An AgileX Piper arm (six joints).
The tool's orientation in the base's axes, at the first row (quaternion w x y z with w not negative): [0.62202, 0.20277, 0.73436, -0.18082]
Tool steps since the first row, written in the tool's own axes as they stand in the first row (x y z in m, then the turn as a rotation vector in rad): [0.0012, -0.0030, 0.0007, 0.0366, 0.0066, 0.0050]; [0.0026, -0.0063, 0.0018, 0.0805, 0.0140, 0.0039]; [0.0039, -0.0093, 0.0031, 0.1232, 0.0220, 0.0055]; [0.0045, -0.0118, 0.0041, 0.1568, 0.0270, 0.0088]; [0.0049, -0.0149, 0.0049, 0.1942, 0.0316, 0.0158]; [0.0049, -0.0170, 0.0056, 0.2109, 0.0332, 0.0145]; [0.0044, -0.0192, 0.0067, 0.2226, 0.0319, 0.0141]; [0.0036, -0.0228, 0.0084, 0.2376, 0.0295, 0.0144]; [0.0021, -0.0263, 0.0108, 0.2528, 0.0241, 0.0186]
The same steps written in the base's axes. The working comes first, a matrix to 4 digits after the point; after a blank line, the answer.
The tool's axes in the first row as the columns of a matrix, in the base's axes (used below as rounded here):
[-0.1440, 0.5228, 0.8402]
[0.0729, 0.8524, -0.5178]
[-0.9869, -0.0133, -0.1608]

[-0.0012, -0.0028, -0.0013, 0.0024, 0.0057, -0.0370]; [-0.0022, -0.0061, -0.0028, -0.0010, 0.0158, -0.0803]; [-0.0028, -0.0092, -0.0042, -0.0016, 0.0249, -0.1228]; [-0.0034, -0.0119, -0.0049, -0.0011, 0.0299, -0.1565]; [-0.0044, -0.0149, -0.0054, 0.0018, 0.0329, -0.1946]; [-0.0049, -0.0170, -0.0055, -0.0008, 0.0362, -0.2109]; [-0.0050, -0.0195, -0.0052, -0.0035, 0.0361, -0.2224]; [-0.0054, -0.0235, -0.0046, -0.0067, 0.0350, -0.2372]; [-0.0050, -0.0279, -0.0035, -0.0082, 0.0293, -0.2528]
